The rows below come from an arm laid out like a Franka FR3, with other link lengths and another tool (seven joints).
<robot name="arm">
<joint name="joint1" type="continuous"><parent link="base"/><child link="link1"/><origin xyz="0 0 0.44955" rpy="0 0 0"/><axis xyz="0 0 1"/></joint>
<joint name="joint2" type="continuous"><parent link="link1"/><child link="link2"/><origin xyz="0 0 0" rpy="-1.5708 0 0"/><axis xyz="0 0 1"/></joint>
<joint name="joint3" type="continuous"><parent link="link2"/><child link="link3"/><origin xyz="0 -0.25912 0" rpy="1.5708 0 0"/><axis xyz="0 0 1"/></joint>
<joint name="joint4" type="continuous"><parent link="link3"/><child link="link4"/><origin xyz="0.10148 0 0" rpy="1.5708 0 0"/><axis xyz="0 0 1"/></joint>
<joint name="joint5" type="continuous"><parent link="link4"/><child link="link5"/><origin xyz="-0.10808 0.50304 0" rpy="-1.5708 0 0"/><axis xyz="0 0 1"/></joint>
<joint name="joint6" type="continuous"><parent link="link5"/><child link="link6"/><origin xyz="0 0 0" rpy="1.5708 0 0"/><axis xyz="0 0 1"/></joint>
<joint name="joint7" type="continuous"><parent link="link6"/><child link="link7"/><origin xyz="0.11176 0 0" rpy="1.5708 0 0"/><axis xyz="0 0 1"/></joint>
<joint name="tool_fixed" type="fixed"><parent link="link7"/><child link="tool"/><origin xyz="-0.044 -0.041 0.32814" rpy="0 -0.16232 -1.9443"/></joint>
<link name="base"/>
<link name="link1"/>
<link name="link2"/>
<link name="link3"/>
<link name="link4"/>
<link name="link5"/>
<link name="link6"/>
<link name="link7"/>
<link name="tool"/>
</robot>
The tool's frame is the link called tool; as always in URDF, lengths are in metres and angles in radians. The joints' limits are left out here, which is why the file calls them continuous.
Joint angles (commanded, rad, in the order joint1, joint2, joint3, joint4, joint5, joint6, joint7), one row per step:
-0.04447, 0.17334, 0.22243, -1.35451, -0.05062, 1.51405, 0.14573
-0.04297, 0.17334, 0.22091, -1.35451, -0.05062, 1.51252, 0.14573
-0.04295, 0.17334, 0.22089, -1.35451, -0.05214, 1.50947, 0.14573
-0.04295, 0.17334, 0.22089, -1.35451, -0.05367, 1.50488, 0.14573
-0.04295, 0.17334, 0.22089, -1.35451, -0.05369, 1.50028, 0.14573
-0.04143, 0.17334, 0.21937, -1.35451, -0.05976, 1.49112, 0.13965
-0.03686, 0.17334, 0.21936, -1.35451, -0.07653, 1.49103, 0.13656
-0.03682, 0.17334, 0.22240, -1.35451, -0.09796, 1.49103, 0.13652
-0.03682, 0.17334, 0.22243, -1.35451, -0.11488, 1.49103, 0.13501
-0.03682, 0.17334, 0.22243, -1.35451, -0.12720, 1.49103, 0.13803
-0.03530, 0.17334, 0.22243, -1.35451, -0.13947, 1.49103, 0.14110
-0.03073, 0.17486, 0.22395, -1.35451, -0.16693, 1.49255, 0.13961
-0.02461, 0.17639, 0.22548, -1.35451, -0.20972, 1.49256, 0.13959
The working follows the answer.
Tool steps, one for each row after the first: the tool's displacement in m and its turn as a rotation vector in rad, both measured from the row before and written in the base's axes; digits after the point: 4 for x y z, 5 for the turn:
-0.0005, -0.0001, -0.0002, -0.00052, 0.00152, -0.00002
-0.0009, -0.0007, -0.0003, -0.00202, 0.00274, -0.00011
-0.0014, -0.0008, -0.0004, -0.00229, 0.00426, -0.00014
-0.0015, -0.0003, -0.0003, -0.00081, 0.00453, -0.00007
-0.0029, -0.0028, -0.0009, -0.00765, 0.00813, 0.00564
0.0002, -0.0025, -0.0006, -0.01643, -0.00272, 0.00686
0.0009, -0.0050, -0.0006, -0.02054, -0.00383, 0.00207
0.0010, -0.0056, -0.0004, -0.01659, -0.00293, 0.00074
0.0009, -0.0039, -0.0002, -0.01216, -0.00247, -0.00359
0.0007, -0.0029, -0.0002, -0.01210, -0.00251, -0.00211
0.0014, -0.0048, -0.0011, -0.02636, -0.00485, 0.00645
0.0019, -0.0088, -0.0009, -0.04165, -0.00664, 0.00572

Tool pose at each row, in the base's axes (x y z in m, rotation vector in rad; rounded; the steps above come from the unrounded poses):
0.6963, 0.1520, 0.4899, 1.65660, 2.50183, -0.15848
0.6958, 0.1519, 0.4897, 1.65692, 2.50266, -0.16044
0.6949, 0.1512, 0.4894, 1.65722, 2.50357, -0.16531
0.6936, 0.1505, 0.4891, 1.65794, 2.50540, -0.17184
0.6921, 0.1502, 0.4888, 1.65921, 2.50821, -0.17679
0.6892, 0.1474, 0.4879, 1.65174, 2.51464, -0.19271
0.6894, 0.1449, 0.4873, 1.63601, 2.50955, -0.20972
0.6903, 0.1399, 0.4867, 1.62455, 2.49774, -0.23113
0.6912, 0.1343, 0.4863, 1.61650, 2.48751, -0.24853
0.6921, 0.1304, 0.4861, 1.61576, 2.47665, -0.26145
0.6928, 0.1275, 0.4859, 1.61310, 2.46684, -0.27399
0.6942, 0.1227, 0.4847, 1.59328, 2.45394, -0.30003
0.6961, 0.1138, 0.4839, 1.56775, 2.43058, -0.34210

